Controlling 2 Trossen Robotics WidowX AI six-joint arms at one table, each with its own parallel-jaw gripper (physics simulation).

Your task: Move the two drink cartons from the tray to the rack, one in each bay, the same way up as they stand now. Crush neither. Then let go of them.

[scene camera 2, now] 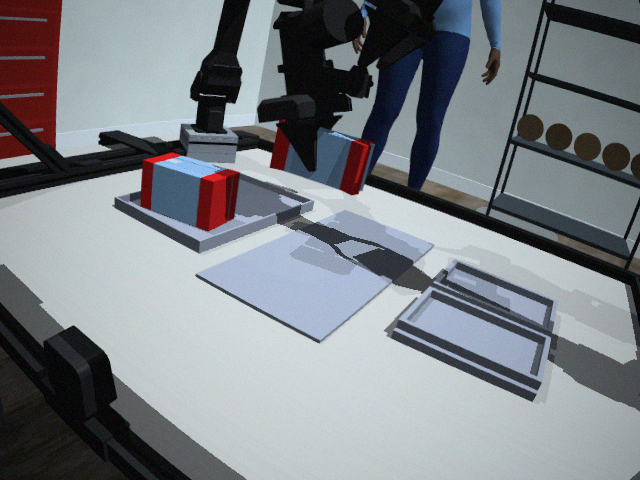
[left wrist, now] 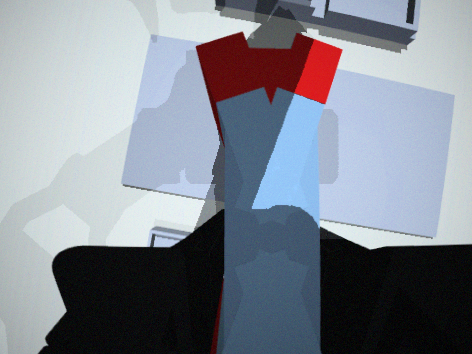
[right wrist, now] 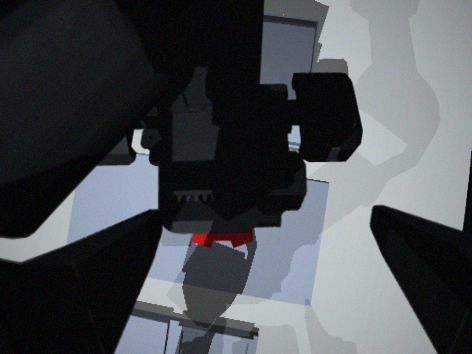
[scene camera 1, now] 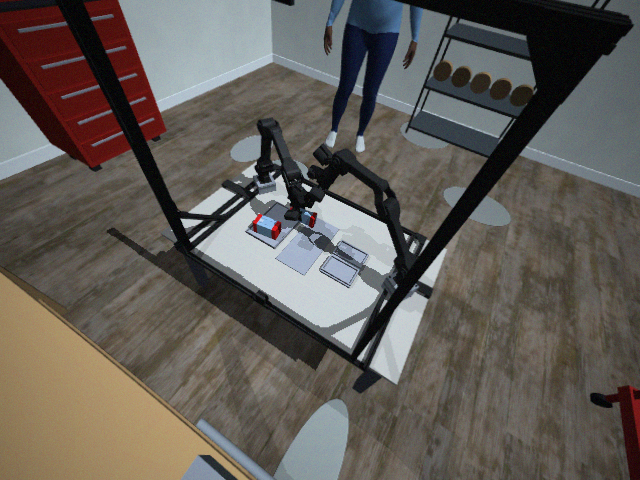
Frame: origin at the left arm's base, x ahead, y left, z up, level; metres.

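Seen in the pictures: left gripper, between the fingertips: point(scene camera 2: 316, 169) point(left wrist: 253, 216) point(scene camera 1: 302, 219); right gripper, between the fingertips: point(scene camera 2: 370, 67) point(right wrist: 265, 218); left arm's base, origin of its link: point(scene camera 2: 208, 129) point(scene camera 1: 264, 179).
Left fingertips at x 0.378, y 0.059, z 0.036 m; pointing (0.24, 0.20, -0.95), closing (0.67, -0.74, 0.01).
Offsets run from my left fingertips to a thing's top centre. "spot": to the spot under its first point. Level surfaces: height alone.
My left gripper point(scene camera 1: 303, 212) point(scene camera 2: 314, 164) point(left wrist: 253, 216) is shut on a blue carton {dy +0.002, dx +0.001, dz +0.059 m} point(scene camera 1: 308, 218) point(scene camera 2: 333, 160) point(left wrist: 270, 150) with red ends, holding it above the table, over the grey mat in the left wrist view. The carton looks narrower at the fingers than at its far red end. The other carton {spot: dy -0.172, dx -0.033, dz -0.018 m} point(scene camera 1: 266, 226) point(scene camera 2: 175, 188) stands in the tray {spot: dy -0.193, dx -0.009, dz -0.089 m} point(scene camera 1: 264, 240) point(scene camera 2: 155, 228). The rack {dy +0.113, dx +0.261, dz -0.072 m} point(scene camera 2: 465, 353) point(left wrist: 350, 27) has two bays, a near bay {spot: dy +0.056, dx +0.293, dz -0.082 m} point(scene camera 1: 338, 271) and a far bay {spot: dy +0.167, dx +0.228, dz -0.082 m} point(scene camera 1: 351, 253), both empty. My right gripper is open and empty; in its wrist view the left gripper hides most of the held carton.
A flat grey mat {dz -0.088 m} point(scene camera 1: 299, 255) point(scene camera 2: 289, 289) point(left wrist: 390, 150) lies between tray and rack. The right arm point(scene camera 1: 390, 209) reaches over the table's back towards the left arm point(scene camera 1: 281, 147), and their wrists are close together. Black frame posts point(scene camera 1: 142, 155) stand around the table.
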